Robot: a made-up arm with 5 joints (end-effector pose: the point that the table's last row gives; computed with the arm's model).
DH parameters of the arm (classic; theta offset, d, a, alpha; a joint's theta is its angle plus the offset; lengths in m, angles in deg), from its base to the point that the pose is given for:
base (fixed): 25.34 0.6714 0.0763 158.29
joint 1: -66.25 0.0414 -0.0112 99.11
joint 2: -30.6 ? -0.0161 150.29
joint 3: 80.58 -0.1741 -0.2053 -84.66
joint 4: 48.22 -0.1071 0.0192 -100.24
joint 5: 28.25 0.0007 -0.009 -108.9
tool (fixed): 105.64 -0.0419 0 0
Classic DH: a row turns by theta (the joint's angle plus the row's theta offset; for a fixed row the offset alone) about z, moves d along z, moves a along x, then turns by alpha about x.
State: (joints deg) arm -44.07 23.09 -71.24 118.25 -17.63
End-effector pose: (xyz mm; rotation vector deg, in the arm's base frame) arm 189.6 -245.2 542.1 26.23 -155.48 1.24
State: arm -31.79 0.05 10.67 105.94 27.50
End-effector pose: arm -30.0 79.6 345.4 22.65 -24.41 -111.96
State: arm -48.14 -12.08 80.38 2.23 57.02
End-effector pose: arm -194.3 26.6 676.7 -64.06 36.02 -10.06
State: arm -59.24 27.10 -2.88 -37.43 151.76
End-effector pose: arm -5.7 -97.5 378.7 63.11 27.57 92.02
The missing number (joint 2, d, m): -0.0305
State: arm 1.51 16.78 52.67 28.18 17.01
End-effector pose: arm -30.8 172.9 413.0 -31.35 -4.71 -88.13
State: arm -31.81 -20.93 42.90 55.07 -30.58
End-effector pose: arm -110.3 196.2 539.6 23.56 -17.79 -66.51
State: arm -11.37 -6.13 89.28 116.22 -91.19
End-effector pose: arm -95.7 167.8 674.9 73.34 -85.52 -121.41
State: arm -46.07 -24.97 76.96 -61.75 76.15
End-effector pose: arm -121.9 38.6 727.3 -95.02 -10.68 22.10
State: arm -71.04 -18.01 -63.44 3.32 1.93
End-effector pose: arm 48.3 -191.7 417.9 -97.63 -74.64 -34.05
